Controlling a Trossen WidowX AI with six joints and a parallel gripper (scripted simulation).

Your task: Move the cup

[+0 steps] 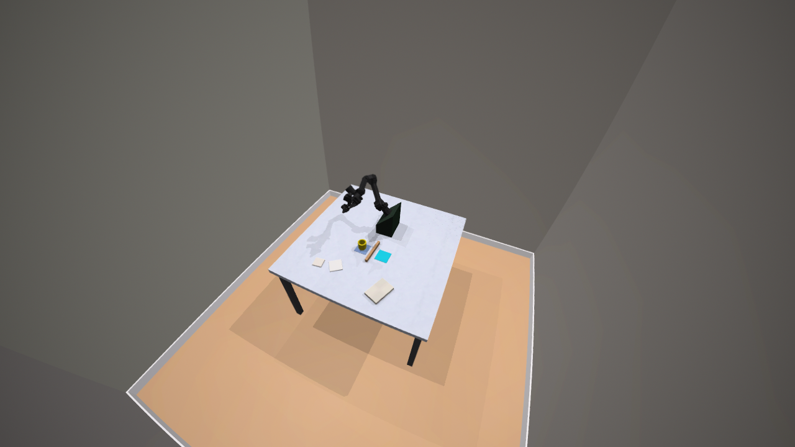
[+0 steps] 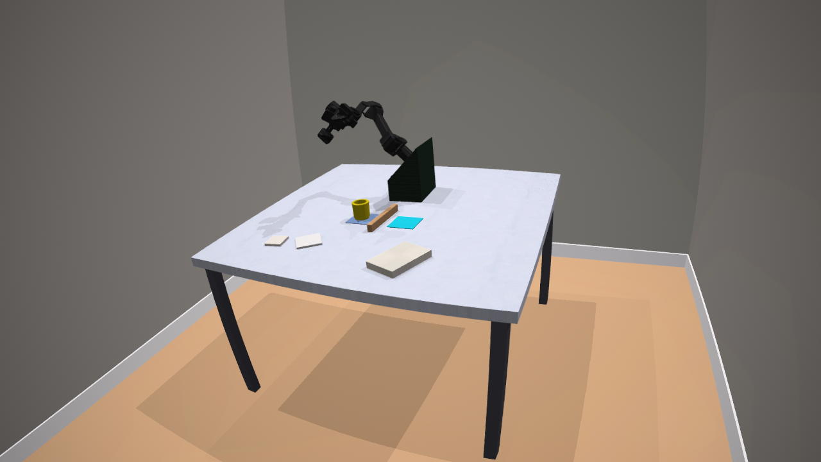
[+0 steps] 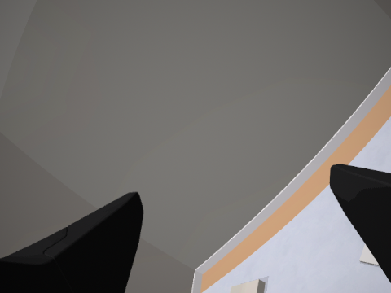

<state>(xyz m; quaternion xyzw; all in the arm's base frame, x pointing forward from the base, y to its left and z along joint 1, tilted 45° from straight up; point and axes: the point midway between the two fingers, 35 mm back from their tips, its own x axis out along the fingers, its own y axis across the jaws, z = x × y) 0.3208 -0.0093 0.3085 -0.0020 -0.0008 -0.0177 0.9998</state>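
Right now the yellow cup is 3 cm behind my gripper tip, 10 cm to the left of it and 36 cm below it. From my gripper tip the other things lie so: wooden bar: 1 cm behind, 20 cm to the left, 39 cm below; then red marble: 3 cm behind, 9 cm to the left, 38 cm below; then blue marble: 2 cm behind, 10 cm to the left, 38 cm below.
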